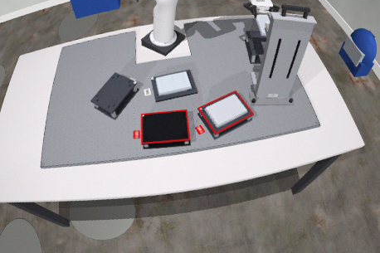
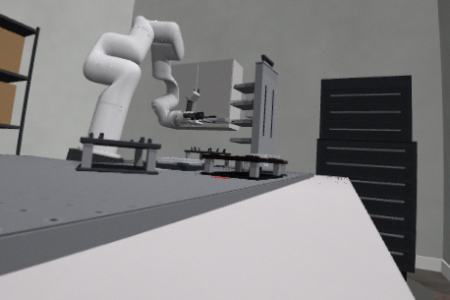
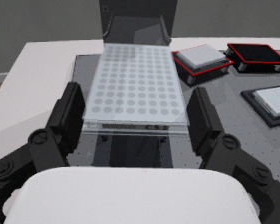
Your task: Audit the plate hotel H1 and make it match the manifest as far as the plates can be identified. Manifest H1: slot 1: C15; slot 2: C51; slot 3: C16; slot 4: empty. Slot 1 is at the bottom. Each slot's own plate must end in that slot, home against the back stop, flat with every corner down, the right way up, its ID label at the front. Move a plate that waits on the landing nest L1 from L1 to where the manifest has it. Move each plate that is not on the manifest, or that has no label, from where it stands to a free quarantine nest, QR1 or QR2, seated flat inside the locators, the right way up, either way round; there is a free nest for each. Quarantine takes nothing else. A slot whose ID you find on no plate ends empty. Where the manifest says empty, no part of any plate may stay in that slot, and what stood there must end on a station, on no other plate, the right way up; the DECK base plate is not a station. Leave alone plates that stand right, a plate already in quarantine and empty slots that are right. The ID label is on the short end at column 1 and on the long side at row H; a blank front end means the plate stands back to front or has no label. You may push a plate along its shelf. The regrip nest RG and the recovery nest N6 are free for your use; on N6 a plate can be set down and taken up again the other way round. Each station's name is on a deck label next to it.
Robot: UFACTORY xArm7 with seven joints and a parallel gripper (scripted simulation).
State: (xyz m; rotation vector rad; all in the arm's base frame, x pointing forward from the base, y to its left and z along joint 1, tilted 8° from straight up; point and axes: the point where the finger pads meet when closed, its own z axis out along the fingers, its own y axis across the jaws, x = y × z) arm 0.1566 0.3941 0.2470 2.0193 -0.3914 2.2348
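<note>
My hand is 19 cm short of the plate labelled C16, 5 cm to the left of it and 5 cm below it. Also, from my hand: RG label 21 cm below, 9 cm behind, 2 cm to the left; then H1 label 21 cm below, 16 cm ahead, 6 cm to the left; then white plate 31 cm ahead, 28 cm to the right, 16 cm below.
</note>
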